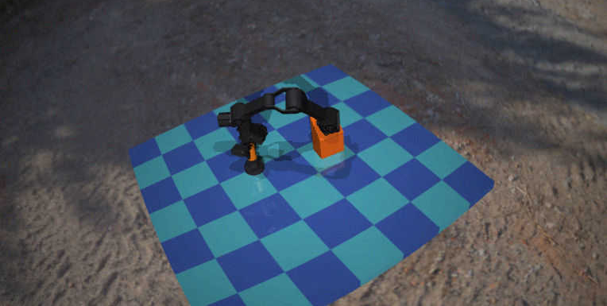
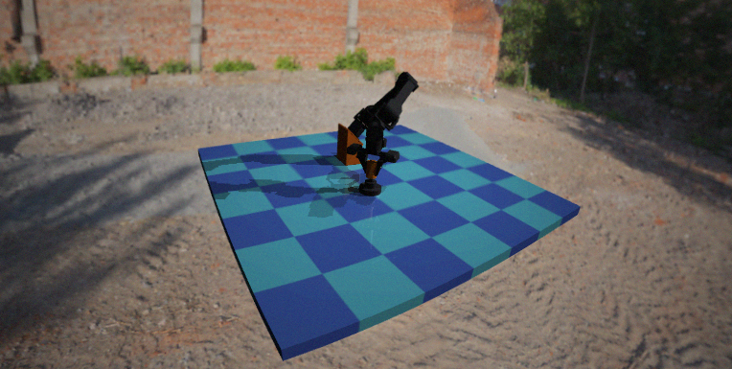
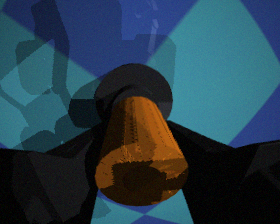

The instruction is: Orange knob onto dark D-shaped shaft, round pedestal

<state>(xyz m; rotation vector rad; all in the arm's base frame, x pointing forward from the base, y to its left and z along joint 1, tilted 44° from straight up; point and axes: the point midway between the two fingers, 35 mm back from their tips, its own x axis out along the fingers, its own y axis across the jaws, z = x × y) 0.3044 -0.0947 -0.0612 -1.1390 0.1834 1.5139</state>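
Now: the orange knob 2 cm above my gripper tip. Also, from my gripper tip: pedestal (4 cm below).
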